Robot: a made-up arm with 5 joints.
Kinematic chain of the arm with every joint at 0, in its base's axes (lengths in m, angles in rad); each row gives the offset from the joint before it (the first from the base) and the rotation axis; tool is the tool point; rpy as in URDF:
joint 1: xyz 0 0 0.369 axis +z
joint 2: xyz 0 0 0 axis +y
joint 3: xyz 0.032 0 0.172 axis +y
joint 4: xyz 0.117 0 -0.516 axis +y
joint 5: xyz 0.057 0 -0.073 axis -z
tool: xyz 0 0 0 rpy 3.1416 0 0
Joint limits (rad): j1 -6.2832..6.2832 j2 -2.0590..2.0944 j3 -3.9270..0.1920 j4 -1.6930..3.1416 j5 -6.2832..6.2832
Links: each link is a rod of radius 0.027 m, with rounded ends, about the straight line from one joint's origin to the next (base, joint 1, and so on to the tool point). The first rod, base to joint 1, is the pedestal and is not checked.
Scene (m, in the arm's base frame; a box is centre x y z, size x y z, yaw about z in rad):
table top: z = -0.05
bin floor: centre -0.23 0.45 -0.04 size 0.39 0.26 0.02 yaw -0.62
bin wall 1: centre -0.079 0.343 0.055 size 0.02 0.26 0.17 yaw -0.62
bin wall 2: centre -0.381 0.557 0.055 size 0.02 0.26 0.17 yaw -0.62
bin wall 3: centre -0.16 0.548 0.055 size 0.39 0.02 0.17 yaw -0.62
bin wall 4: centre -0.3 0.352 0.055 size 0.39 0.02 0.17 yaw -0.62
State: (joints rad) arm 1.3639 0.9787 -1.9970 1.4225 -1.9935
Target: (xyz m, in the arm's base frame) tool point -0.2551 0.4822 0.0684
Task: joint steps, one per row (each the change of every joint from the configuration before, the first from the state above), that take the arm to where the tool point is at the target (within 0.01 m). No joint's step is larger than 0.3 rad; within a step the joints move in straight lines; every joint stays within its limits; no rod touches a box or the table.
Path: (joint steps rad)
1: 0.2312 -0.1923 0.2107 0.2231 0.0000
2: 0.2311 -0.1922 0.2107 0.2232 0.0000
3: 0.2312 -0.1923 0.2107 0.2231 0.0000
4: 0.0000 0.2128 -0.0956 -0.1646 0.0000
5: 0.0000 0.2128 -0.0955 -0.1646 0.0000

